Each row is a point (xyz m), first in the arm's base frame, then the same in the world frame.
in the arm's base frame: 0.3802 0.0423 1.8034
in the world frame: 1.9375 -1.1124 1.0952
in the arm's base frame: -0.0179 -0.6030 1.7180
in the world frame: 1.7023 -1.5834 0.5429
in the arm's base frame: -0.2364 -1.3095 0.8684
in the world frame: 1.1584 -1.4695 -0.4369
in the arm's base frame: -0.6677 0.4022 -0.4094
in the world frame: -0.2754 -0.1526 0.5421
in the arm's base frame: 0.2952 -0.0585 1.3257
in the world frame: 1.6037 -0.8959 0.7998
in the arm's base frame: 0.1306 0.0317 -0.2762
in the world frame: 0.4951 0.0913 0.1692
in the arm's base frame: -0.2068 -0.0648 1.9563
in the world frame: 1.5952 -1.6215 1.1505
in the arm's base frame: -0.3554 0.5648 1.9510
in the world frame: 1.3551 -1.4354 1.7217
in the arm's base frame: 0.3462 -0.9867 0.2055
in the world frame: 1.1488 -0.5350 -0.5351
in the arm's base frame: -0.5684 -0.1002 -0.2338
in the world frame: 0.0043 -0.4253 0.1673
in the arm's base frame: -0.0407 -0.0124 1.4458
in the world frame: 1.4067 -1.1617 0.9407
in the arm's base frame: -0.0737 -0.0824 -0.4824
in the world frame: 0.2348 0.0506 0.0023
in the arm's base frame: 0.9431 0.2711 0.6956
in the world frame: 1.6632 0.0604 0.7137
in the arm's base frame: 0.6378 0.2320 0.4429
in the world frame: 1.2821 0.0205 0.6052
